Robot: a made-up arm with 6 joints.
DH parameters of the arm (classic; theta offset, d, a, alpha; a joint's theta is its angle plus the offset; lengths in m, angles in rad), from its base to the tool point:
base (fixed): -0.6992 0 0.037 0
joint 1: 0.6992 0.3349 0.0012 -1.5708
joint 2: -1.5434 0 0.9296 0
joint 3: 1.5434 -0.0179 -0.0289 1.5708
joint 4: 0 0.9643 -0.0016 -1.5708
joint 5: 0 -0.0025 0.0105 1.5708
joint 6: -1.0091 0 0.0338 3.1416
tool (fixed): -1.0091 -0.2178 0 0
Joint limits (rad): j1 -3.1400..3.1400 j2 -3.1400..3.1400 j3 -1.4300..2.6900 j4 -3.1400..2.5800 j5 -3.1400..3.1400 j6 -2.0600..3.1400
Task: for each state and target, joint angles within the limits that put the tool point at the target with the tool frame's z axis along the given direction. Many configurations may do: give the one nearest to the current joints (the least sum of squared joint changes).
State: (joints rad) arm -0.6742 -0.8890 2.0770 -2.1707 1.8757 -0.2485
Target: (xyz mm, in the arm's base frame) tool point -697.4 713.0 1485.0 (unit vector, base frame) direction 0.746 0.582 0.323
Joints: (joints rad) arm -1.0045 -1.2871 1.1990 -1.5049 1.9069 -0.2705
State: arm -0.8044 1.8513 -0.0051 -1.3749 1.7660 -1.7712
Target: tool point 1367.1 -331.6 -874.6 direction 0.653 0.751 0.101
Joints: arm -0.0769 2.1019 0.2907 -1.0086 1.9071 -1.7747
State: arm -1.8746 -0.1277 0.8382 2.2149 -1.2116 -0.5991
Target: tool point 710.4 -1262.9 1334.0 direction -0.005 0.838 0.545
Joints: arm -1.0100 0.3176 1.0136 2.5779 -0.9730 -0.5939
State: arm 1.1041 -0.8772 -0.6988 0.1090 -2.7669 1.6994
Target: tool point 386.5 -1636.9 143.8 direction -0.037 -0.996 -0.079
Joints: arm 1.7372 -1.5277 -0.2622 0.9803 -2.8966 1.5670
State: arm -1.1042 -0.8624 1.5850 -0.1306 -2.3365 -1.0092
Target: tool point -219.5 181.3 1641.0 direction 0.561 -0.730 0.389
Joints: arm -0.7316 -0.8748 1.5500 -0.3486 -2.6257 -0.9938
